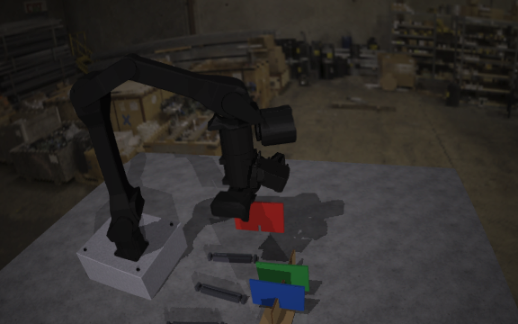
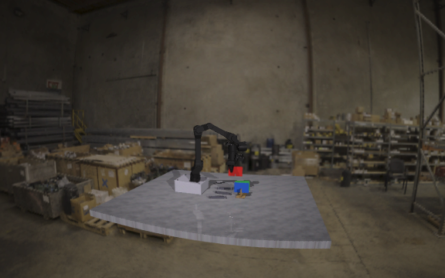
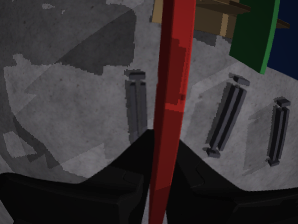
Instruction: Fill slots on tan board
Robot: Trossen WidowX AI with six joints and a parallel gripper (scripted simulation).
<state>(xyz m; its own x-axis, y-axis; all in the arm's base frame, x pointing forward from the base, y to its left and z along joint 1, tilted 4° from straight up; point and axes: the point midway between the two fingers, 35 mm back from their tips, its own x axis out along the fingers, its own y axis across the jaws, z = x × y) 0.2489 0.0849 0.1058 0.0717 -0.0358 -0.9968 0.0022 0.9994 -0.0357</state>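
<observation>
The green board is 9 cm ahead of my gripper tip, 8 cm to the right of it and 8 cm below it. Also, from my gripper tip: blue board (13 cm to the right, 8 cm below, 8 cm ahead); then tan board (11 cm below, 9 cm ahead, 8 cm to the right); then red board (3 cm ahead).
</observation>
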